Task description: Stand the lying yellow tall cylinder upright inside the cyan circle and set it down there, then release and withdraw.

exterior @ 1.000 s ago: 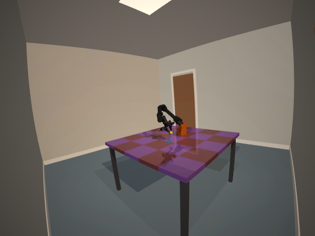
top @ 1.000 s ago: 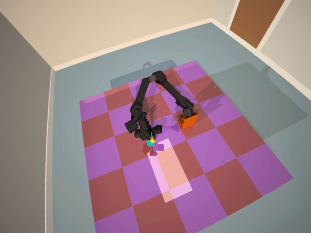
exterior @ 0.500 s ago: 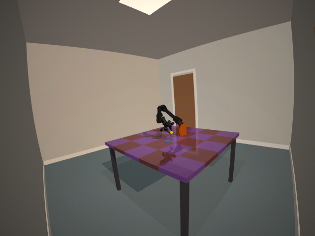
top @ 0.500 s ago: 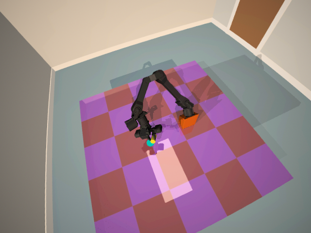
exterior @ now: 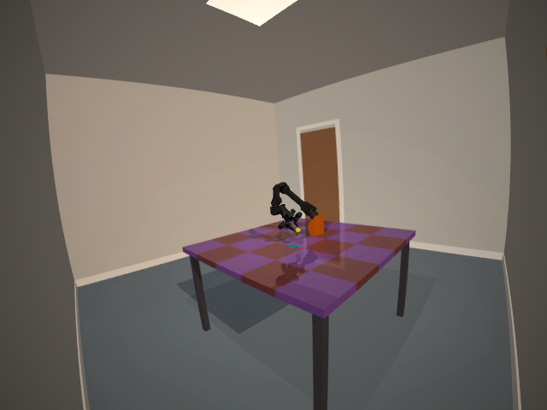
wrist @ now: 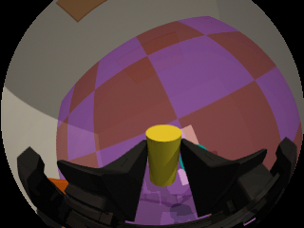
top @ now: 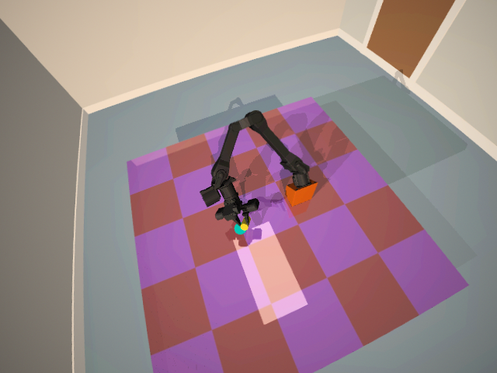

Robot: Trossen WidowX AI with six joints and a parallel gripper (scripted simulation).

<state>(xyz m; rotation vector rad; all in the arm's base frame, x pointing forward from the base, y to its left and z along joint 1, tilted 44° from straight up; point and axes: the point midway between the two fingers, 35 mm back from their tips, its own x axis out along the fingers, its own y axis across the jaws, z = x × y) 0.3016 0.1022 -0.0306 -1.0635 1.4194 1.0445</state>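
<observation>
The cyan circle is 3 cm ahead of my gripper tip, 3 cm to the right of it and 11 cm below it. Round my gripper tip: yellow tall cylinder: 1 cm behind, 1 cm to the right, 1 cm below.
</observation>
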